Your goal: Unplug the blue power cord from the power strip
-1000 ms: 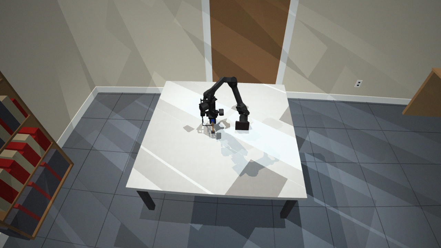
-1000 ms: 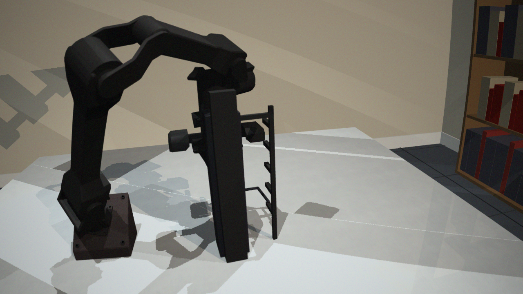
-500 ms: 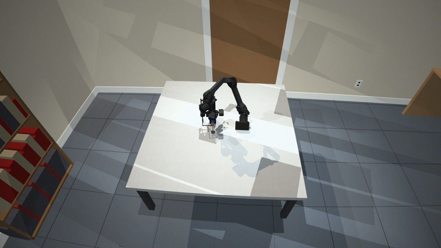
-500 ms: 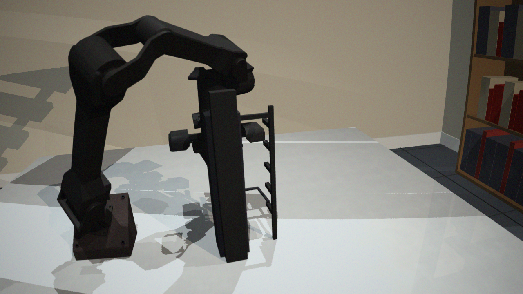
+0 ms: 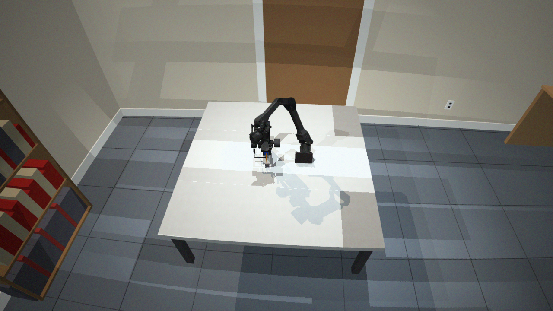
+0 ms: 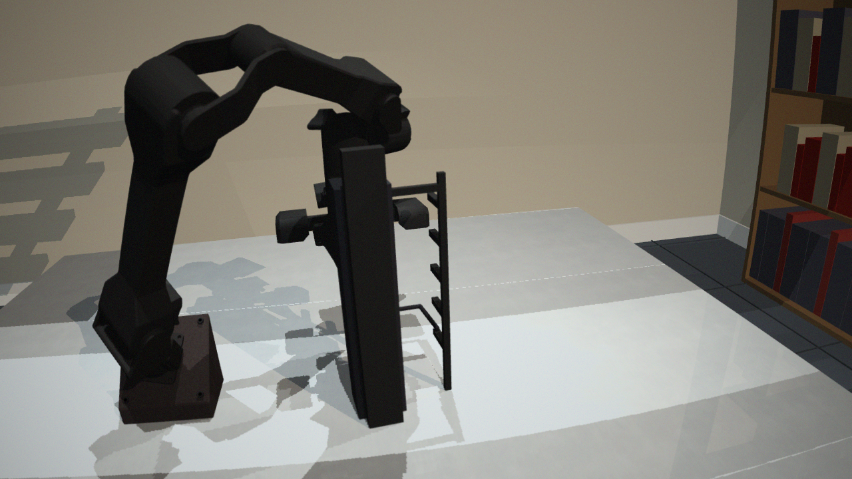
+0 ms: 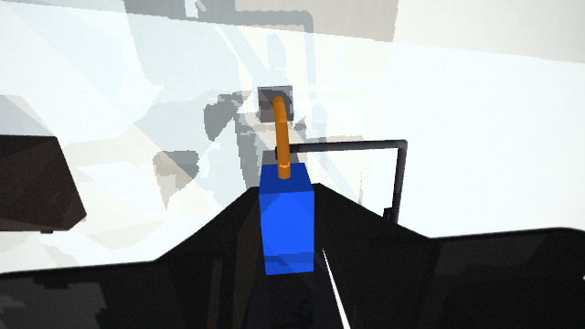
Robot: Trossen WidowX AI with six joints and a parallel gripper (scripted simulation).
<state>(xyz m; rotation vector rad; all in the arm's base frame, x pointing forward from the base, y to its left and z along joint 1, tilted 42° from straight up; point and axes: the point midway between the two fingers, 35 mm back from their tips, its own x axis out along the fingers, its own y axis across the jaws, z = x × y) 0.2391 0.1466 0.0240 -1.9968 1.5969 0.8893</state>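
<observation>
The blue plug is 30 mm to the right of my gripper tip and 10 mm ahead of it. The rest, counted from my gripper tip: thin black ladder-like frame 110 mm ahead, 80 mm to the right, 20 mm above.
</observation>
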